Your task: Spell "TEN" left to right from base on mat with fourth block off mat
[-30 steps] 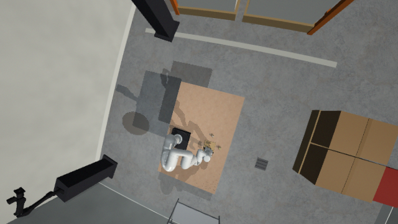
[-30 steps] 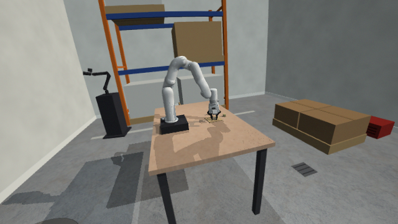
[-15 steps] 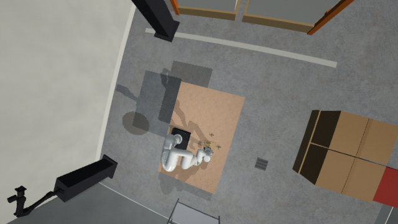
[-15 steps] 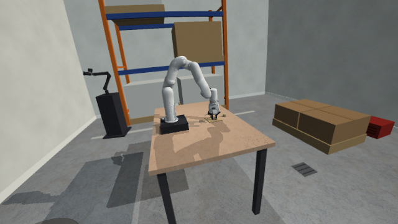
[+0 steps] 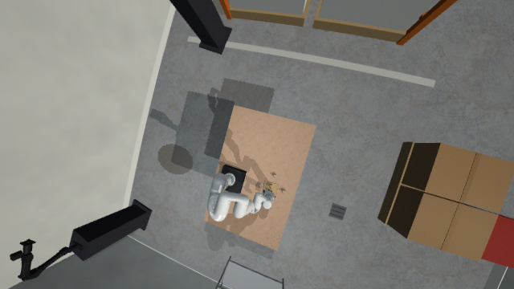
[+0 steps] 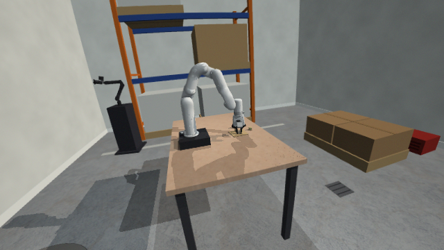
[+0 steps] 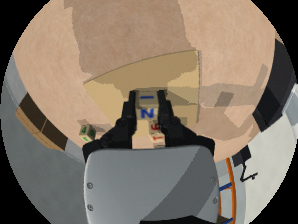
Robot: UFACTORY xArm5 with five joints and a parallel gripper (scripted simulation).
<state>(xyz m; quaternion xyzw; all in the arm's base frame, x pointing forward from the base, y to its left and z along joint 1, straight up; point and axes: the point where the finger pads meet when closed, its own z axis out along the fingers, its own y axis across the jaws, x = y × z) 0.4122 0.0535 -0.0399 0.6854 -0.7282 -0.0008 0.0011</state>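
Now: the tan mat 2 cm to the left of my hand and 2 cm below it.
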